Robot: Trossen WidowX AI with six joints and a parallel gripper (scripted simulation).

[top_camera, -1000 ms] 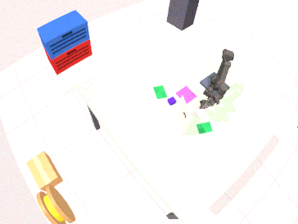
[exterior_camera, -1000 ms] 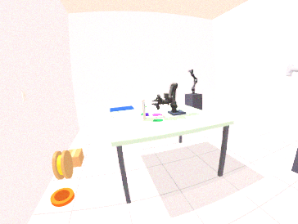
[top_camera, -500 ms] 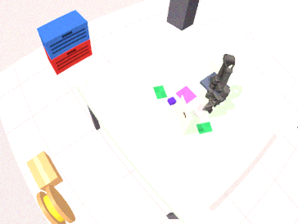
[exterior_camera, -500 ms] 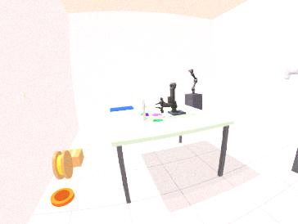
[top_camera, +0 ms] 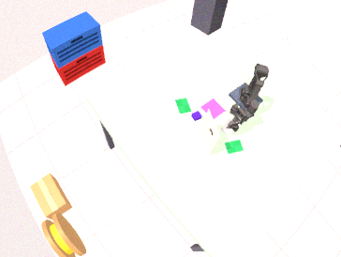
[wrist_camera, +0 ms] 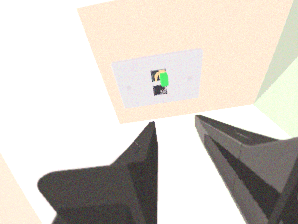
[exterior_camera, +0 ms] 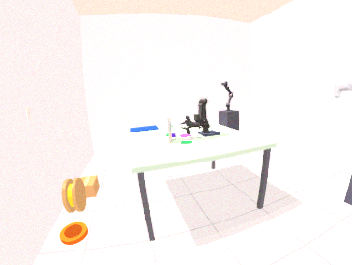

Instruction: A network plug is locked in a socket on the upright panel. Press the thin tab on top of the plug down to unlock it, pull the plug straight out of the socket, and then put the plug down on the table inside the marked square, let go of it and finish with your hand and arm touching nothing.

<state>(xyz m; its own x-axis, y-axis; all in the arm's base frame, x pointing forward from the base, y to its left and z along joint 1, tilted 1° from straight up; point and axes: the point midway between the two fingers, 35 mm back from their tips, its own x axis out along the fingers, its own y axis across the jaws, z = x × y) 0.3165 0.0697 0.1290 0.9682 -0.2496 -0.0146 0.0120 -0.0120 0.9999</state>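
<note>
Now: the network plug 70 mm ahead of my gripper tip and 40 mm to the right of it. Also, from my gripper tip: magenta marked square: 170 mm to the right, 160 mm below, 140 mm behind; purple cube: 210 mm to the right, 140 mm below, 10 mm behind; upright panel: 90 mm ahead, 50 mm to the right, 50 mm below.
</note>
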